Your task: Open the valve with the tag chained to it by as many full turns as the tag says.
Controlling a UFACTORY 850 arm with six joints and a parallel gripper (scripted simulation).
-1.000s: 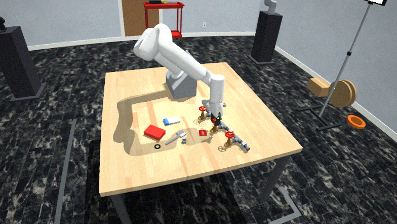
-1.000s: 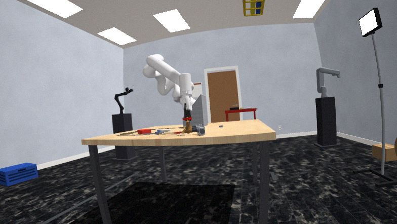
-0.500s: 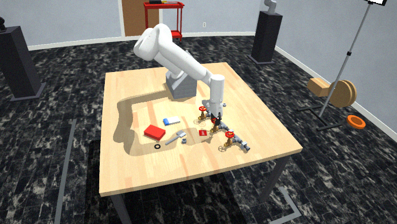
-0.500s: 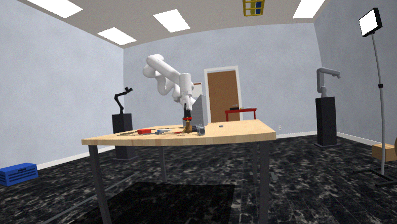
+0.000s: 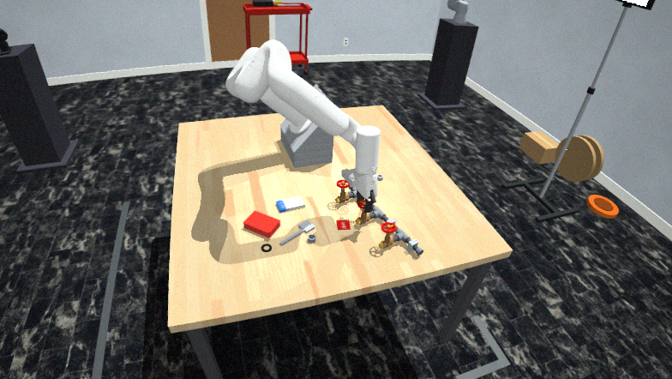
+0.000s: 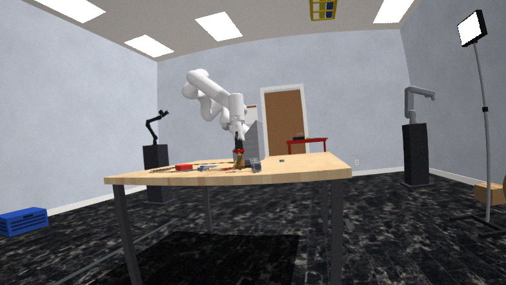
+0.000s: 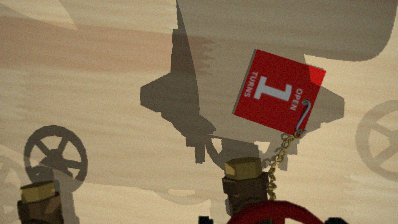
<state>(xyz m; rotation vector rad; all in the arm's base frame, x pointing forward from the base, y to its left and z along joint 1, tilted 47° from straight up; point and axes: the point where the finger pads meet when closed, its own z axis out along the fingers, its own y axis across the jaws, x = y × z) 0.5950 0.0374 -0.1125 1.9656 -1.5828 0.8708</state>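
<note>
My gripper is now 10 mm past the red tag, 80 mm to the left of it and 90 mm above it. Also, from my hand: grey cylinder (50 mm ahead, 220 mm to the right, 90 mm below); then grey tool (260 mm to the right, 90 mm below); then white card (170 mm behind, 260 mm to the right, 90 mm below).
</note>
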